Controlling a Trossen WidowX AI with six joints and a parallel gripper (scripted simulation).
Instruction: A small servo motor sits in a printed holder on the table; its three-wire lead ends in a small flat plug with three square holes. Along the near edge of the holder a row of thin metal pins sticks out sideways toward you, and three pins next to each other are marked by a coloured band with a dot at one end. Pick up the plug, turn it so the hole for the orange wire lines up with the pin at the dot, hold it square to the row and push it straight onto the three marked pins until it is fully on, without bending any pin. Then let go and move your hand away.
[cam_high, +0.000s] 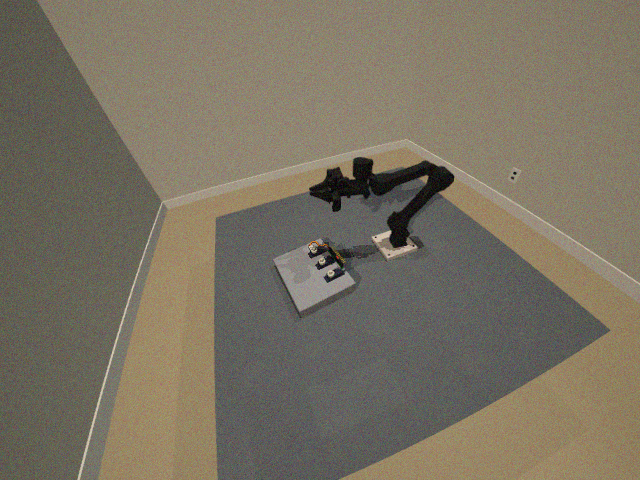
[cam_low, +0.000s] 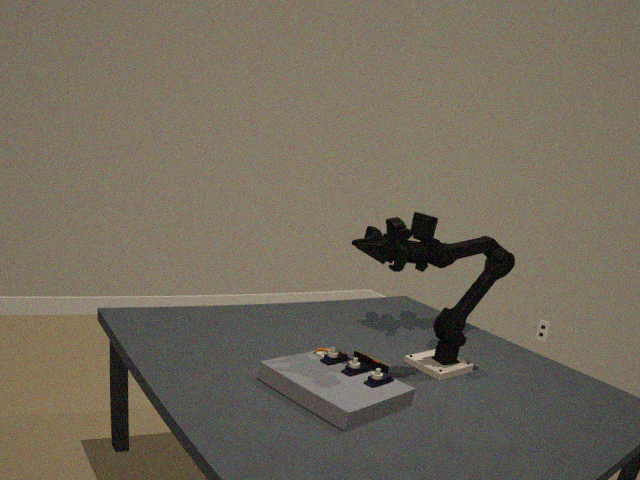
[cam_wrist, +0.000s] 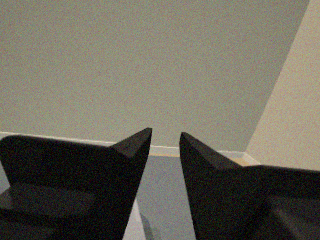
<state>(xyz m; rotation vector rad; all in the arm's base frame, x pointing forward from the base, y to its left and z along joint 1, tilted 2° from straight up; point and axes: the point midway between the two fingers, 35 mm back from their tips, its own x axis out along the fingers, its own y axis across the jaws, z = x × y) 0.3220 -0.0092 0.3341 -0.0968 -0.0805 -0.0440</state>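
My gripper tip is now 60 mm past the green band, 70 mm to the right of it and 300 mm above it. The rest, counted from my gripper tip: grey holder: 80 mm ahead, 130 mm to the left, 330 mm below.
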